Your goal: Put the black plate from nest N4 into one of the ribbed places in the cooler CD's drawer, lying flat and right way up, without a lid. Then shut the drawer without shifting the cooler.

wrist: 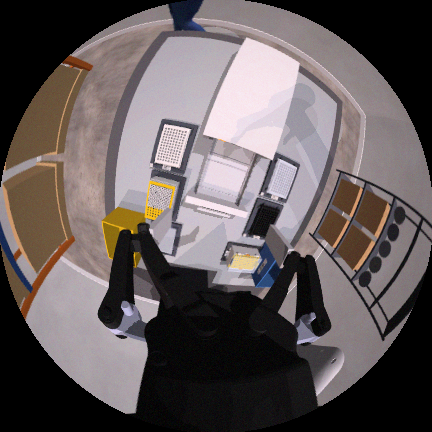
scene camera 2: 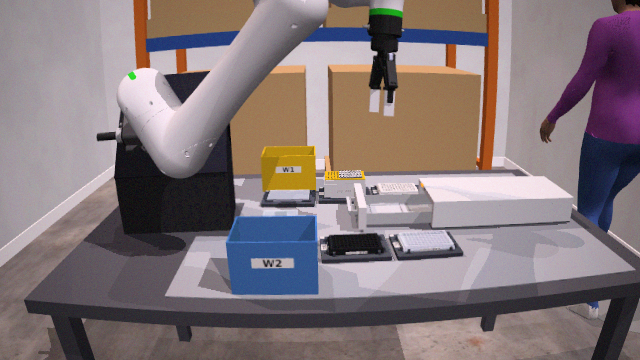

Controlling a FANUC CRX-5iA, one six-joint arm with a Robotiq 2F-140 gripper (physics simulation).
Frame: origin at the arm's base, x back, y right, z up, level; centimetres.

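Seen in the pictures: gripper, between the fingertips: (wrist: 220, 225) (scene camera 2: 380, 113).
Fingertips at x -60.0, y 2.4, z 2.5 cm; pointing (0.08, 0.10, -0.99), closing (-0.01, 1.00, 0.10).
A point is followed by its place in that frame.
The black plate (scene camera 2: 355, 242) {x -48.6, y 24.8, z -24.3 cm} (wrist: 264, 219) {x -49.6, y 24.3, z -24.3 cm} lies flat in a dark nest (scene camera 2: 356, 259) {x -47.7, y 30.6, z -25.8 cm} on the table, beside the blue bin; the nest's label is too small to read. The white cooler (scene camera 2: 500, 205) {x -90.5, y 19.9, z -19.9 cm} (wrist: 255, 95) {x -89.0, y 9.0, z -18.2 cm} stands behind and to the right in the scene view. Its drawer (scene camera 2: 360, 207) {x -51.9, y 14.4, z -19.5 cm} (wrist: 215, 206) {x -53.8, y 4.4, z -19.5 cm} is pulled out toward the robot. The pale drawer floor shows in the wrist view, but its ribs are hard to make out. My gripper (scene camera 2: 381, 103) {x -60.0, y 2.4, z 2.5 cm} (wrist: 220, 225) {x -60.0, y 2.4, z 2.5 cm} is open and empty, high above the table and well above the drawer front.
A pale plate (scene camera 2: 426, 241) {x -65.4, y 28.3, z -24.0 cm} (wrist: 283, 177) {x -66.6, y 26.6, z -24.2 cm} sits beside the black one. Across the drawer are a white plate (scene camera 2: 396, 188) {x -69.3, y -11.0, z -24.1 cm} (wrist: 173, 145) {x -69.8, y -11.0, z -24.0 cm} and a yellow-topped rack (scene camera 2: 345, 175) {x -52.6, y -11.2, z -18.9 cm} (wrist: 160, 200) {x -53.6, y -12.2, z -18.9 cm}. Yellow bin W1 (scene camera 2: 288, 180) {x -35.5, y -21.4, z -22.8 cm} and blue bin W2 (scene camera 2: 272, 277) {x -28.4, y 41.9, z -22.4 cm} stand nearer the robot. A person (scene camera 2: 617, 85) stands at the right.
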